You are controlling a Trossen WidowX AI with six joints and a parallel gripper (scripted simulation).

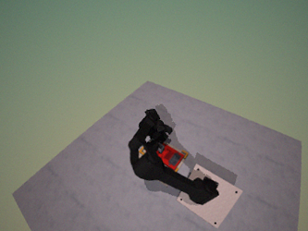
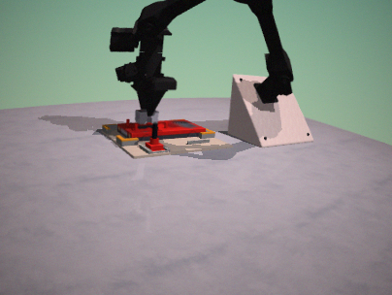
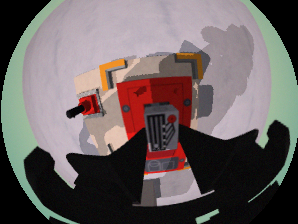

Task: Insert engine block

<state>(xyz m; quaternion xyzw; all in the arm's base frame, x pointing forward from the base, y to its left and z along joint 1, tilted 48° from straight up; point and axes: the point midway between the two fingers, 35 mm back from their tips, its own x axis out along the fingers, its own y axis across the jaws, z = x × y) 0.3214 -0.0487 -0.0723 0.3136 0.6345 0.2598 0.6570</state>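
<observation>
Now: the grey engine block 10 mm below my gripper tip. The rest, counted from my gripper tip: tan base plate (40 mm below, 20 mm to the left, 20 mm behind); black upright peg (120 mm to the left, 40 mm ahead, 20 mm below).
</observation>
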